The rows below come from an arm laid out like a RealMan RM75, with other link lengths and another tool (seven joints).
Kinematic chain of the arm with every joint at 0, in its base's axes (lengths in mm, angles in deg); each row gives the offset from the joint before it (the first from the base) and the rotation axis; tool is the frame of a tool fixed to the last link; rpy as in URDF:
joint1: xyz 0 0 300.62 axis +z
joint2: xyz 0 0 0 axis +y
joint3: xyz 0 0 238.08 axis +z
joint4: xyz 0 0 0 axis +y
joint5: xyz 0 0 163.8 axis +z
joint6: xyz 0 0 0 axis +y
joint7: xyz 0 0 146.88 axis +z
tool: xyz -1 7 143 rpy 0 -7.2 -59.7
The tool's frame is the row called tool.
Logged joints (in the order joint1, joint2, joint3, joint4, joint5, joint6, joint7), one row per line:
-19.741, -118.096, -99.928, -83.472, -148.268, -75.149, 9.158
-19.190, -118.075, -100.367, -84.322, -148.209, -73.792, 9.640
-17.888, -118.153, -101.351, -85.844, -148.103, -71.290, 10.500
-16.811, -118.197, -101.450, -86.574, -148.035, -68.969, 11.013
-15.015, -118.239, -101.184, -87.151, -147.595, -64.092, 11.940
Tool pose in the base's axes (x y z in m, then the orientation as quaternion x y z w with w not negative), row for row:
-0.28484, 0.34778, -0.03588, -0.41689, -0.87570, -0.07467, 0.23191
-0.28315, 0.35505, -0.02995, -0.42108, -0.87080, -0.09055, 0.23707
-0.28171, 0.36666, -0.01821, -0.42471, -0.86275, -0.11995, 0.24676
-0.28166, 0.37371, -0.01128, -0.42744, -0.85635, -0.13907, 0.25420
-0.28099, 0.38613, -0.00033, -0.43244, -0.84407, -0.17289, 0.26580
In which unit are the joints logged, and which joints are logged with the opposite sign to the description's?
The joints are logged in degrees. Opposite sign: joint5.
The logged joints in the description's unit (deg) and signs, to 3 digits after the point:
-19.741, -118.096, -99.928, -83.472, 148.268, -75.149, 9.158
-19.190, -118.075, -100.367, -84.322, 148.209, -73.792, 9.640
-17.888, -118.153, -101.351, -85.844, 148.103, -71.290, 10.500
-16.811, -118.197, -101.450, -86.574, 148.035, -68.969, 11.013
-15.015, -118.239, -101.184, -87.151, 147.595, -64.092, 11.940

